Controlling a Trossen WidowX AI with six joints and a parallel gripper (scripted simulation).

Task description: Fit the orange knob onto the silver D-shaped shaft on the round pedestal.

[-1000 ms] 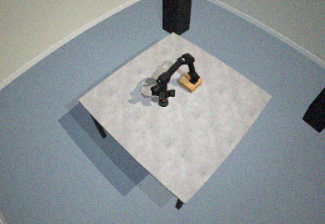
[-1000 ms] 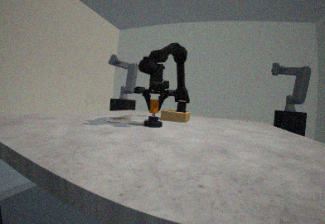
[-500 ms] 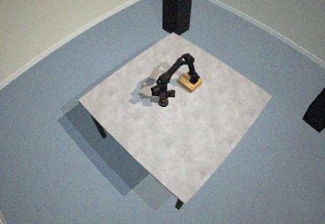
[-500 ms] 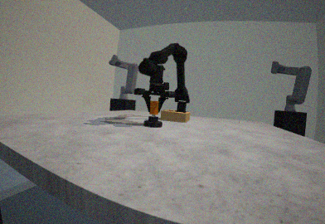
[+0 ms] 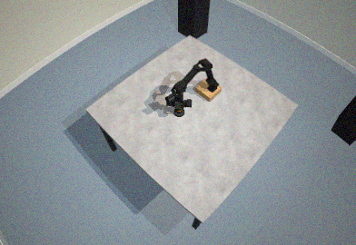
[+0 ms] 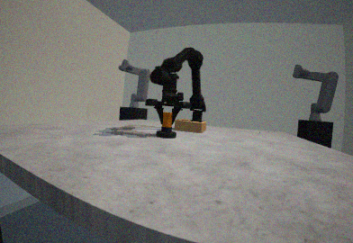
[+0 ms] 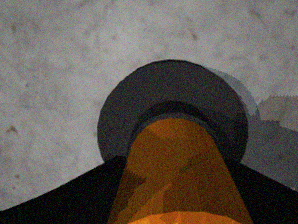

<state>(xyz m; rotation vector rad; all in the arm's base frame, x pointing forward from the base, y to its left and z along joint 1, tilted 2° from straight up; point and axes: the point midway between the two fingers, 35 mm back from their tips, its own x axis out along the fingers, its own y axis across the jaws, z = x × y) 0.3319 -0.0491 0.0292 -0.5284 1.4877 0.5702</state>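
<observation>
Now: the orange knob 3 cm above my gripper tip. The rest, counted from my gripper tip: round black pedestal 2 cm below.
</observation>
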